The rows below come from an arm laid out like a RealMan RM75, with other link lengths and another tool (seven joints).
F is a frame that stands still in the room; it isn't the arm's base.
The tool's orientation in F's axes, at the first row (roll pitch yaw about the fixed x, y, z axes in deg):
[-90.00, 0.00, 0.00]
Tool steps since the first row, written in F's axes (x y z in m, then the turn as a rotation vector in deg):
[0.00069, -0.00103, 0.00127, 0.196, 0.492, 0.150]
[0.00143, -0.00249, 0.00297, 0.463, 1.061, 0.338]
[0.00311, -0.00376, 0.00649, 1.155, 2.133, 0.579]
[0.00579, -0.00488, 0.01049, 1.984, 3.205, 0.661]
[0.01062, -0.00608, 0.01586, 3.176, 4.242, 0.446]
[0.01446, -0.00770, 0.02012, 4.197, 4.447, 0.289]
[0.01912, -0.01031, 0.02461, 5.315, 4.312, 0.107]
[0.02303, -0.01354, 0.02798, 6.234, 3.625, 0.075]
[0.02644, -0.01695, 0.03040, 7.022, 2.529, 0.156]
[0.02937, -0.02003, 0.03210, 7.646, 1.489, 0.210]
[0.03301, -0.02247, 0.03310, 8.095, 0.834, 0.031]
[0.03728, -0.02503, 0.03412, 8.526, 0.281, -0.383]
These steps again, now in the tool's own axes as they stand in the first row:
[0.00069, -0.00127, -0.00103, 0.196, -0.150, 0.492]
[0.00143, -0.00297, -0.00249, 0.463, -0.338, 1.061]
[0.00311, -0.00649, -0.00376, 1.155, -0.579, 2.133]
[0.00579, -0.01049, -0.00488, 1.984, -0.661, 3.205]
[0.01062, -0.01586, -0.00608, 3.176, -0.446, 4.242]
[0.01446, -0.02012, -0.00770, 4.197, -0.289, 4.447]
[0.01912, -0.02461, -0.01031, 5.315, -0.107, 4.312]
[0.02303, -0.02798, -0.01354, 6.234, -0.075, 3.625]
[0.02644, -0.03040, -0.01695, 7.022, -0.156, 2.529]
[0.02937, -0.03210, -0.02003, 7.646, -0.210, 1.489]
[0.03301, -0.03310, -0.02247, 8.095, -0.031, 0.834]
[0.03728, -0.03412, -0.02503, 8.526, 0.383, 0.281]

